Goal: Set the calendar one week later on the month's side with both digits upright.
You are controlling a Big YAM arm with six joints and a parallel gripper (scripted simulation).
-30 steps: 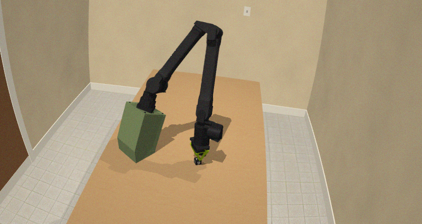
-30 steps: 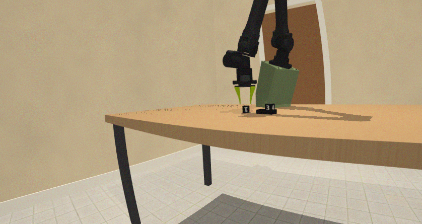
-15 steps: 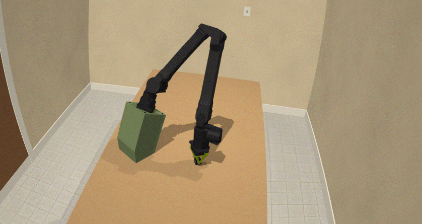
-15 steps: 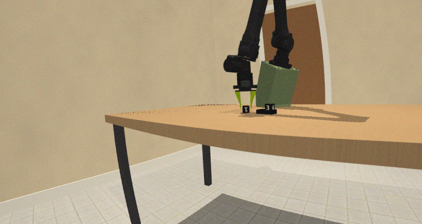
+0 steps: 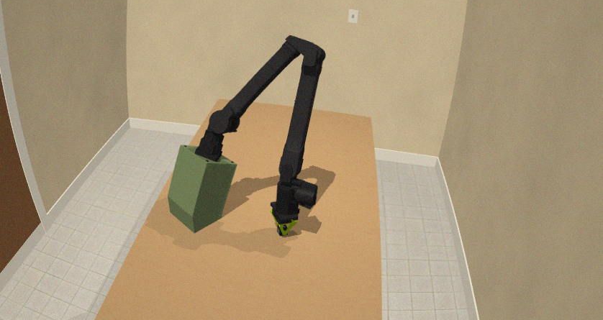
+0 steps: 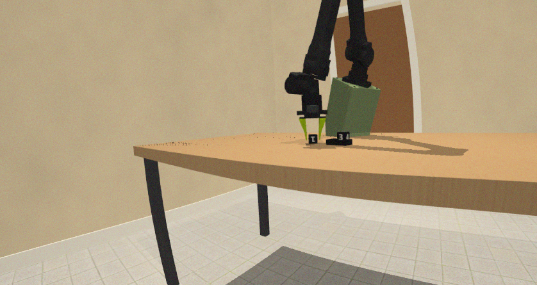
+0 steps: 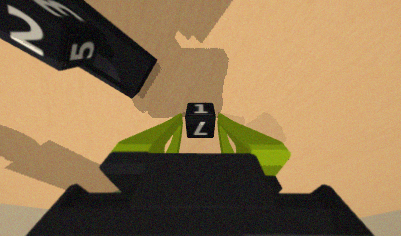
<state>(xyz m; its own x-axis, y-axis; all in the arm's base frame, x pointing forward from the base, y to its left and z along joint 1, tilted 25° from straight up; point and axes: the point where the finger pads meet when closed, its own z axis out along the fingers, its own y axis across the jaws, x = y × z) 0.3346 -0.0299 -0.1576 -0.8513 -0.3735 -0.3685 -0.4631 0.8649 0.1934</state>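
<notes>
My gripper is now 20 mm short of the black tray, 100 mm to the right of it and 10 mm above it.
</notes>
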